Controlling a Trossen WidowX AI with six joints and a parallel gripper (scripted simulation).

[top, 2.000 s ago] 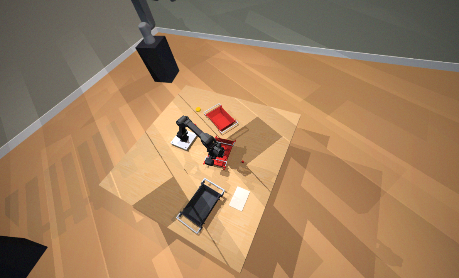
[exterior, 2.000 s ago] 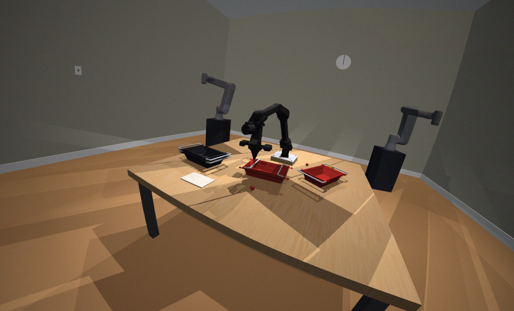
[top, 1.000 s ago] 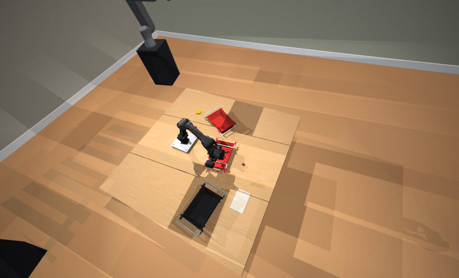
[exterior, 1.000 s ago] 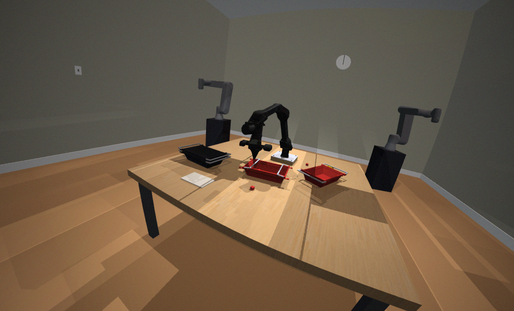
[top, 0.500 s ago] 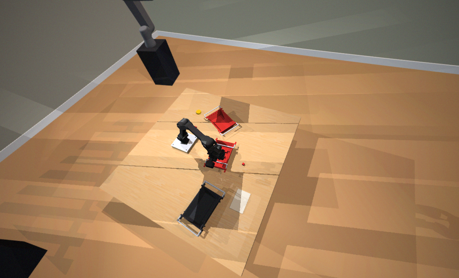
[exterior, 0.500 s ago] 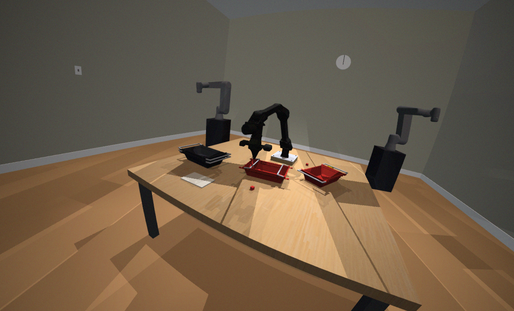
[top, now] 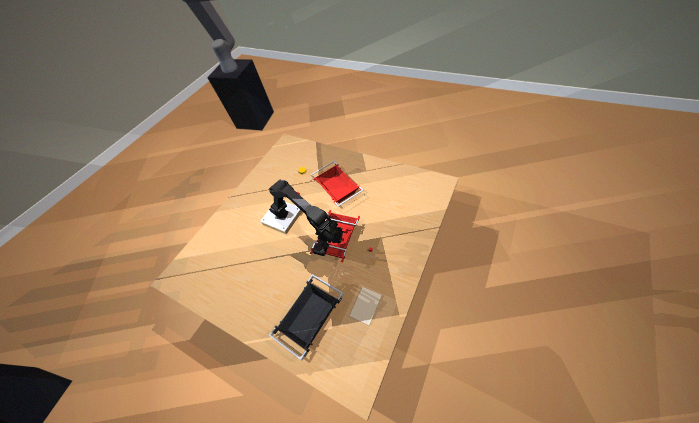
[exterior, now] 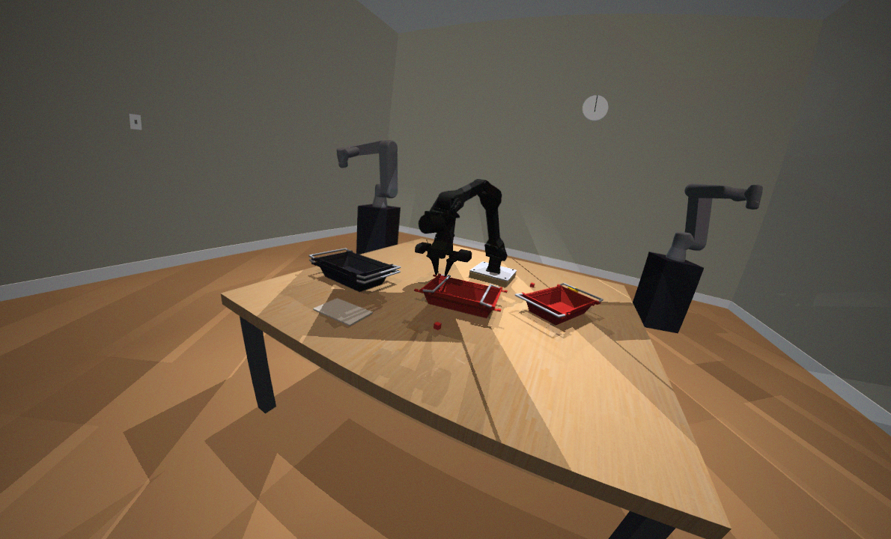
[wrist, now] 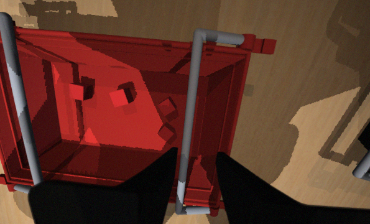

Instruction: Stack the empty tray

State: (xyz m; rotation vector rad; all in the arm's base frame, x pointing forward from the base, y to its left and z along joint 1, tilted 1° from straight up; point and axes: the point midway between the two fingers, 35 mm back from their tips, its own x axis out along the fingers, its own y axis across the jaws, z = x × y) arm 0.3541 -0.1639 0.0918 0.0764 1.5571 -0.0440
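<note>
Now: the red tray 43 cm to the left of my gripper tip, 9 cm behind it and 4 cm below it. From my gripper tip the other things lie so: yellow disc (54 cm to the left, 37 cm behind, 8 cm below); white card (24 cm ahead, 23 cm to the right, 9 cm below).
</note>
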